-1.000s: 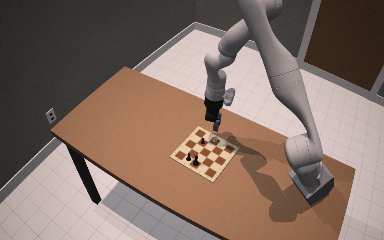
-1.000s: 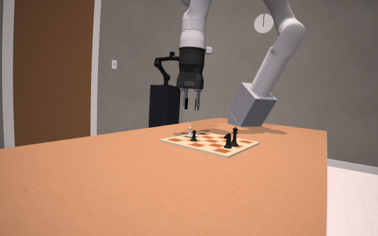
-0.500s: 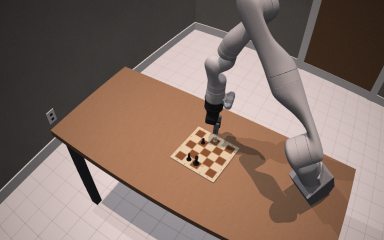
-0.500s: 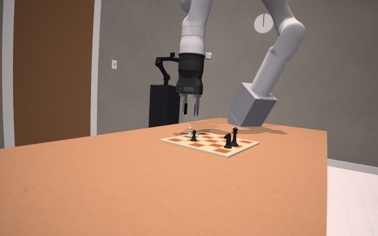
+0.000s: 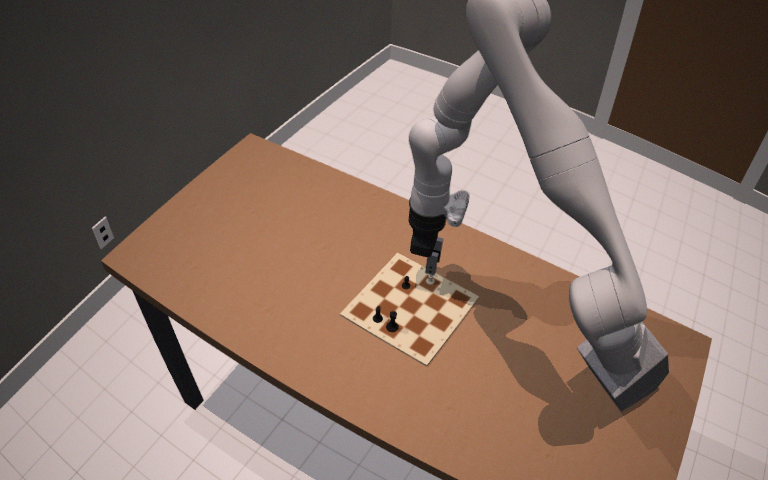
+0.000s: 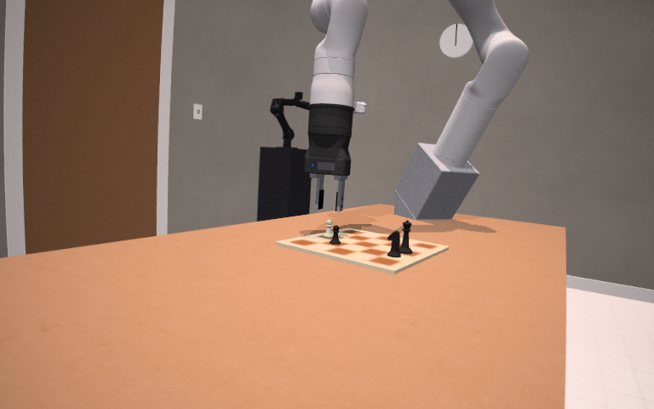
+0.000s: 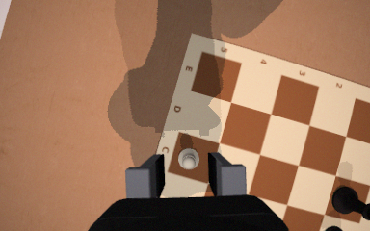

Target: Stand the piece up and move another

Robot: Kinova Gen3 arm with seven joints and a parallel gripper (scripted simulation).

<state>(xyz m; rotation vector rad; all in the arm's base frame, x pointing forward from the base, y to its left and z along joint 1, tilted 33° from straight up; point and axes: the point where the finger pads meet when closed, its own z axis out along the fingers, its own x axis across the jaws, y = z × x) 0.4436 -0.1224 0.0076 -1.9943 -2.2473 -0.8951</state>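
My gripper is now 5 cm above the white pawn. From my hand the other things lie so: chessboard: 1 cm ahead, 8 cm to the left, 7 cm below; black pawn: 4 cm ahead, 4 cm to the left, 5 cm below.
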